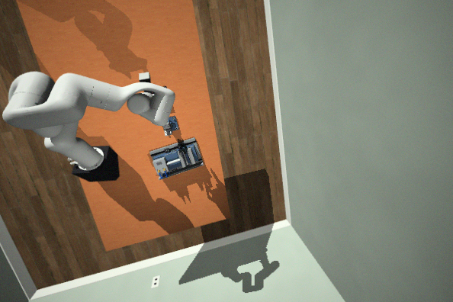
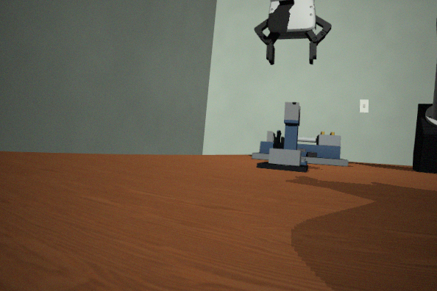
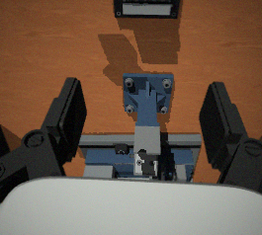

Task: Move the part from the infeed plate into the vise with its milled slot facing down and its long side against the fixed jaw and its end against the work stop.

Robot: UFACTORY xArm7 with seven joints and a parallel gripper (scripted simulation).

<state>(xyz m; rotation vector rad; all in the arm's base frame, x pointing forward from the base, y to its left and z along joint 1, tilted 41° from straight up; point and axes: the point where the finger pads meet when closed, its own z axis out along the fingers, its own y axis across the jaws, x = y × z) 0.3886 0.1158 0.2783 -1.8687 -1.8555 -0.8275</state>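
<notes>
The grey part is 200 mm below my hand. Also, from my hand: blue upright: 20 mm ahead, 180 mm to the right, 170 mm below; then dark infeed plate: 10 mm to the left, 230 mm below; then work stop: 80 mm ahead, 350 mm to the right, 140 mm below.
</notes>
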